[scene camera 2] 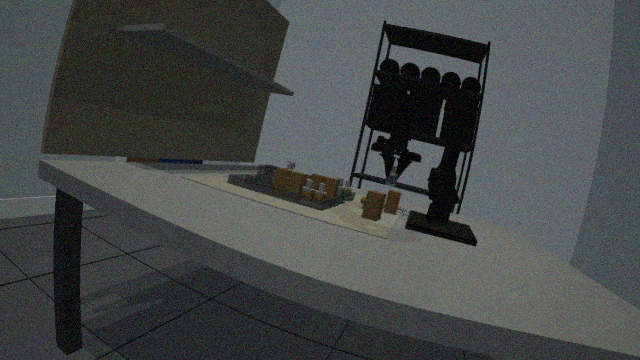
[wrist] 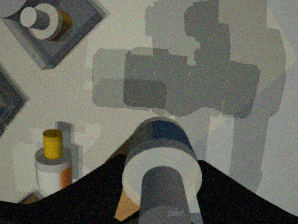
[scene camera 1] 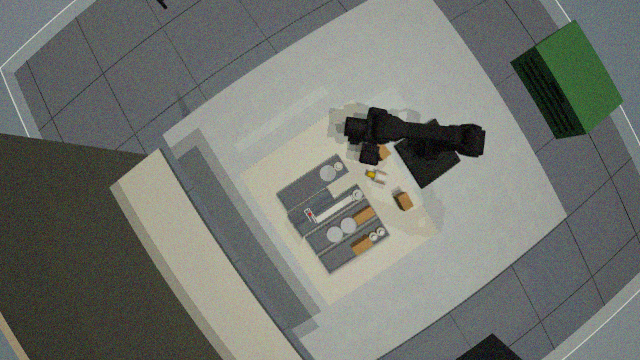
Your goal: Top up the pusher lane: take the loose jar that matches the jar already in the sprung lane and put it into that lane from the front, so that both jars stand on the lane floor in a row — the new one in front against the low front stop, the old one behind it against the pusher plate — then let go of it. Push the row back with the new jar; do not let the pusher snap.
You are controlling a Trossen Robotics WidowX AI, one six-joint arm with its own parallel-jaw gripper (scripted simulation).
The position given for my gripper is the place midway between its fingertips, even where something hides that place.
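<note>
My gripper (scene camera 2: 391, 177), visible too in the wrist view (wrist: 161, 164), carrying a jar. Also here: grey lane rack (scene camera 1: 302, 225).
</note>
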